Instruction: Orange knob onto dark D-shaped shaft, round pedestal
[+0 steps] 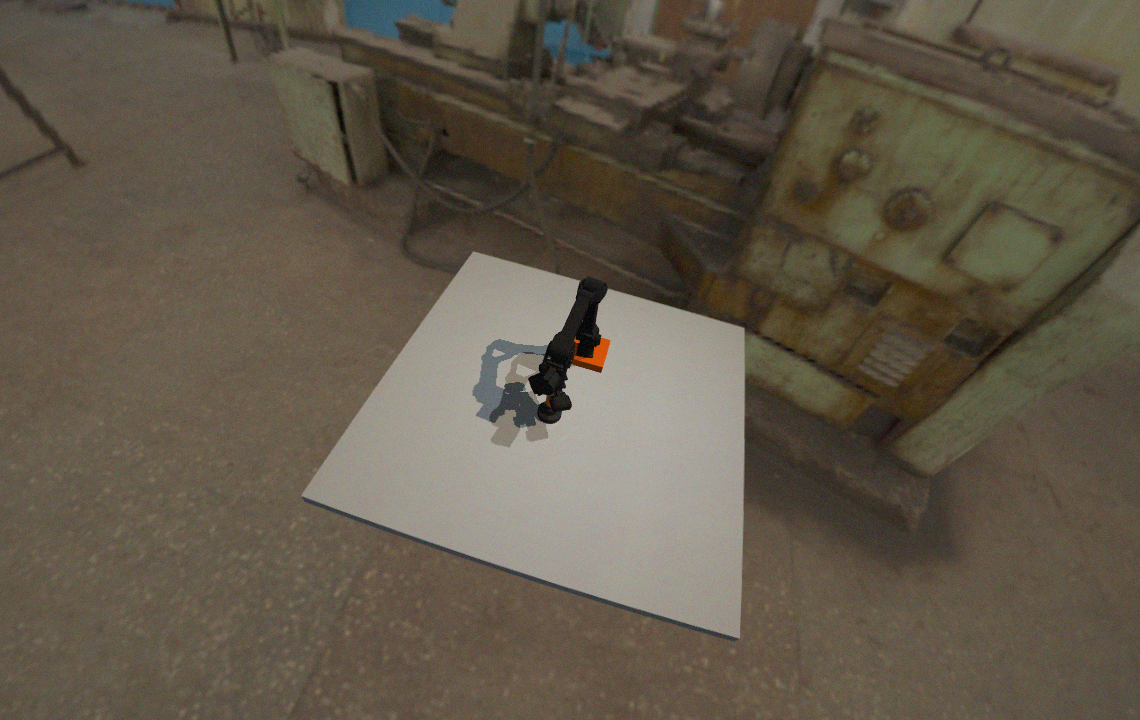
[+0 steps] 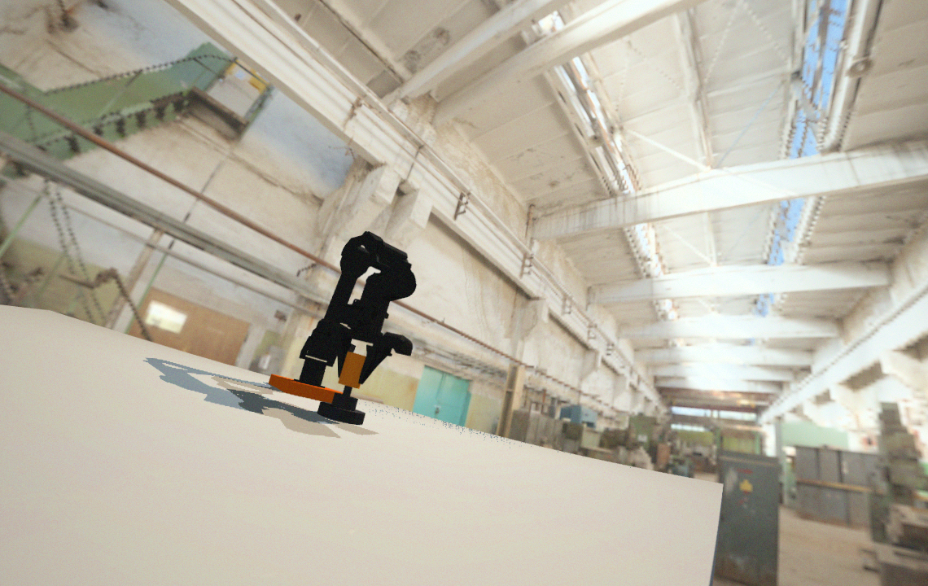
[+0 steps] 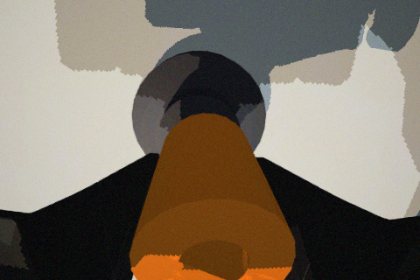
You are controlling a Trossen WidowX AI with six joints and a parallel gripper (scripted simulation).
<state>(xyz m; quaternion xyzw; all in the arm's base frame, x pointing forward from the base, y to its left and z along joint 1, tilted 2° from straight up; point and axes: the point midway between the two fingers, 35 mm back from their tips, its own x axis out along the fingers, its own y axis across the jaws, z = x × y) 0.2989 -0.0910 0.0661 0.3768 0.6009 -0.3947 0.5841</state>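
Now: gripper tip 20 mm below the orange knob. Round my gripper tip: dark round pedestal 40 mm below.
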